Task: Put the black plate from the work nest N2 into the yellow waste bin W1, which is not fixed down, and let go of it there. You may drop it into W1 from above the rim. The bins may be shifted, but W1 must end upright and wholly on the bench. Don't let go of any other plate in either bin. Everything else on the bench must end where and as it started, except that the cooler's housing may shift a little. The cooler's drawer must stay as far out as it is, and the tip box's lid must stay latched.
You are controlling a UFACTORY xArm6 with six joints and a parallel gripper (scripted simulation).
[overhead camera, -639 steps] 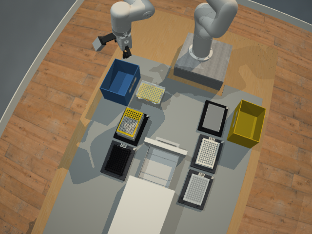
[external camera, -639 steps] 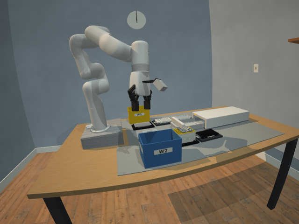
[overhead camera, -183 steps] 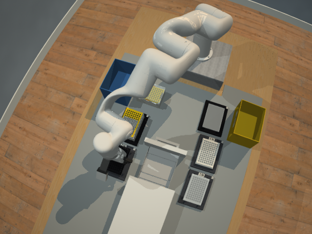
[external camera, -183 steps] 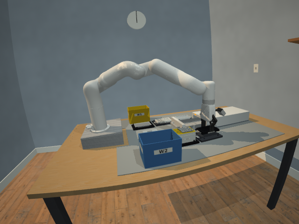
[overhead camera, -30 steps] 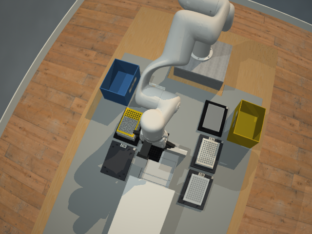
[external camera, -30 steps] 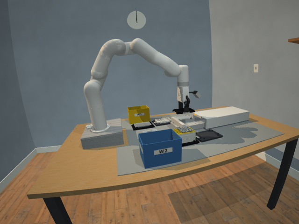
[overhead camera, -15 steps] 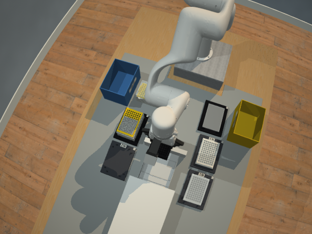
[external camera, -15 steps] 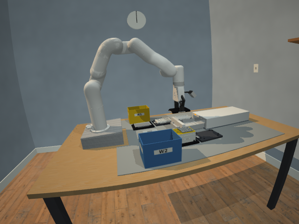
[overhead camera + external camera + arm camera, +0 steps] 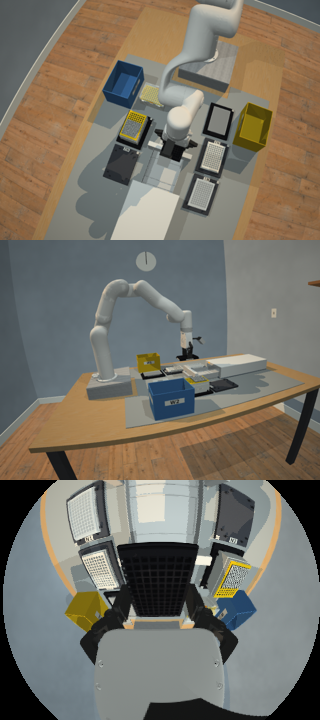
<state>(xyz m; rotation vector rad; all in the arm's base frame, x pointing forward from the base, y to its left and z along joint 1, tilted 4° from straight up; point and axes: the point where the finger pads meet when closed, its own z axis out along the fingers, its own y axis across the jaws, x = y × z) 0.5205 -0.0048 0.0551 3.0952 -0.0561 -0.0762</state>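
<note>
Now: hand 210 mm past the yellow waste bin W1, 320 mm to the right of it and 120 mm above it. Round my hand: black plate: 10 mm below; then white plate: 30 mm behind, 180 mm to the left, 140 mm below; then cooler drawer: 140 mm ahead, 20 mm to the right, 140 mm below.
</note>
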